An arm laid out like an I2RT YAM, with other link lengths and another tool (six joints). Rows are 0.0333 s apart.
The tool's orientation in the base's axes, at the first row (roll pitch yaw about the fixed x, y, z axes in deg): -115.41 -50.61 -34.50
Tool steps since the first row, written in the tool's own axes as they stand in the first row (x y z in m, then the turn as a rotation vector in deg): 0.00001 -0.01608 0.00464 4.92 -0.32 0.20; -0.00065 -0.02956 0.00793 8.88 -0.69 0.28; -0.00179 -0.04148 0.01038 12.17 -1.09 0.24; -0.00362 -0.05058 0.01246 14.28 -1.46 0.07; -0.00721 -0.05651 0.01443 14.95 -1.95 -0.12; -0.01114 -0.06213 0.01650 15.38 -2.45 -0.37; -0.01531 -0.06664 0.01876 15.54 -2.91 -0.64
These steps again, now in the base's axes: -0.00170 0.01462 0.00796 2.62 -1.42 3.93; -0.00394 0.02679 0.01428 4.63 -2.52 7.18; -0.00657 0.03749 0.01957 6.19 -3.42 9.96; -0.00892 0.04612 0.02280 7.04 -4.00 11.85; -0.01122 0.05295 0.02289 7.08 -3.98 12.70; -0.01352 0.05972 0.02251 6.94 -3.90 13.39; -0.01542 0.06586 0.02126 6.66 -3.76 13.85
